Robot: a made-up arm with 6 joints.
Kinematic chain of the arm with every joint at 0, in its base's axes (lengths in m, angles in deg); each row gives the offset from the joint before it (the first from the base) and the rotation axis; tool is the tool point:
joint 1: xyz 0 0 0.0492 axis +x
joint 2: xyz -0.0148 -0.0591 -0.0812 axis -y
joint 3: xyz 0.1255 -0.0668 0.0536 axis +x
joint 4: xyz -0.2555 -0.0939 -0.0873 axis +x
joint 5: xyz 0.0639 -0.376 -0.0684 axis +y
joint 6: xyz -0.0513 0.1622 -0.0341 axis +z
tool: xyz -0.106 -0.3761 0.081
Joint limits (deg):
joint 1: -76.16..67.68
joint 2: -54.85..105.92
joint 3: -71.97..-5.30
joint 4: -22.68..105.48
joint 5: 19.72..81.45
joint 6: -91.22..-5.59
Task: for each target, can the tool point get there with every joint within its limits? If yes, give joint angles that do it. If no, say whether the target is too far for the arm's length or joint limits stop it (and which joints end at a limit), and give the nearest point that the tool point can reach.
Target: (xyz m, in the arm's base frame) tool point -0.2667 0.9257 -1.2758
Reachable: no: too far | nearest point -0.1270 0.4088 -0.6676 | short by 0.810 m
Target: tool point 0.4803 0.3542 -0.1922
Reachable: no: joint limits stop it (at a limit: joint 1, joint 3, joint 4, joint 5, joint 6) | nearest point 0.5170 0.3482 -0.2729 | short by 0.089 m
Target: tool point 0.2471 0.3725 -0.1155
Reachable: no: joint limits stop it (at a limit: joint 1, joint 3, joint 4) | nearest point 0.2295 0.3199 -0.0155 | short by 0.114 m
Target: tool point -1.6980 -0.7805 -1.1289
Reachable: no: too far | nearest point -0.6239 -0.3459 -0.4730 | short by 1.331 m
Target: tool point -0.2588 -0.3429 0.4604
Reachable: yes | joints 2.64 -5.42 -64.70 40.32 53.55 -72.03
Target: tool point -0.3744 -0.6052 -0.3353
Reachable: yes | joints 17.89 38.64 -24.20 32.67 37.07 -42.06
